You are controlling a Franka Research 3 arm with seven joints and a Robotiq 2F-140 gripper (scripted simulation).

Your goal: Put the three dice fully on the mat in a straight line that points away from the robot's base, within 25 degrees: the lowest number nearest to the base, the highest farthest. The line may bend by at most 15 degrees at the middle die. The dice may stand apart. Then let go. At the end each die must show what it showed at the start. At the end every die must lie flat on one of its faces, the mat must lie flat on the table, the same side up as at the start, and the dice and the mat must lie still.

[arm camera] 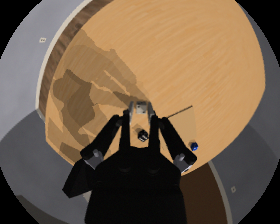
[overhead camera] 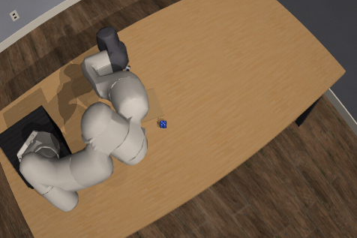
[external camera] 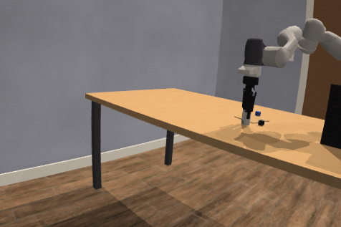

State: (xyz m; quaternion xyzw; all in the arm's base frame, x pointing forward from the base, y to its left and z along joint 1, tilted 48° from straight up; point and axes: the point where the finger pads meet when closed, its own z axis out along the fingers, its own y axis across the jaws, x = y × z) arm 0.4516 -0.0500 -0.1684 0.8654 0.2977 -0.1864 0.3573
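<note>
Right now my hand is 20 mm above the white die. Also, from my hand: thin tan mat: 20 mm ahead, 150 mm to the right, 30 mm below; black die: 60 mm behind, 70 mm to the right, 20 mm below; blue die: 30 mm ahead, 280 mm to the right, 20 mm below.
</note>
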